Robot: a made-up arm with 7 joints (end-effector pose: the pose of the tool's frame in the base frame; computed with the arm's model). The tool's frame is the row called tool. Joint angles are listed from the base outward.
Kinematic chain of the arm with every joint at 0, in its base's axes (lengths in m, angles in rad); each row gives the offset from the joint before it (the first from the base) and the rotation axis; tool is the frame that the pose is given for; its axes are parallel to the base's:
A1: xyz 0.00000 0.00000 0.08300 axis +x
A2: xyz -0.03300 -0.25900 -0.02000 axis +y
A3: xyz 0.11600 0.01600 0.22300 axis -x
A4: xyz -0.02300 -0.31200 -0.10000 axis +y
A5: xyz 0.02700 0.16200 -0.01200 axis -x
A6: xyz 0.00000 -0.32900 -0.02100 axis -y
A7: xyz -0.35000 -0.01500 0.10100 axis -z
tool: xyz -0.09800 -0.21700 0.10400
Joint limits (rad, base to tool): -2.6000..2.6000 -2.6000..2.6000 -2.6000..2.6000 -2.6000..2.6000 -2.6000..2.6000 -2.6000..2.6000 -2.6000..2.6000
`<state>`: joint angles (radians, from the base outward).
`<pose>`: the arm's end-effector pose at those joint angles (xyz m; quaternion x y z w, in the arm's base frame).
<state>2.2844 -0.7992 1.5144 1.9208 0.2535 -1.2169 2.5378</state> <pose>0.0322 -0.0461 -0.7154 -0.7559 0.5183 0.1801 0.3572</pose>
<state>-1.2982 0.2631 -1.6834 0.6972 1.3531 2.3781 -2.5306</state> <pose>0.0789 -0.3417 0.2056 0.6417 0.2120 -0.6999 0.2311</pose>
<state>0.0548 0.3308 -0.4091 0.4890 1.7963 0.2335 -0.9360</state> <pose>0.2899 -0.3691 0.6504 -0.3989 0.3528 0.6830 0.4999</pose>
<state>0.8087 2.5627 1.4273 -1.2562 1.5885 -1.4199 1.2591</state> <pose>-0.0221 -0.2011 0.1991 -0.4230 -0.1765 -0.0557 0.8870</pose>
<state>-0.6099 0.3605 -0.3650 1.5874 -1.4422 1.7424 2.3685</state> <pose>-0.0055 0.2279 0.3280 0.0868 0.2449 0.8871 0.3816</pose>
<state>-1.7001 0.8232 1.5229 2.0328 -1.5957 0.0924 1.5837</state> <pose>0.4241 0.2198 -0.2032 0.1040 0.7449 0.4989 0.4306</pose>
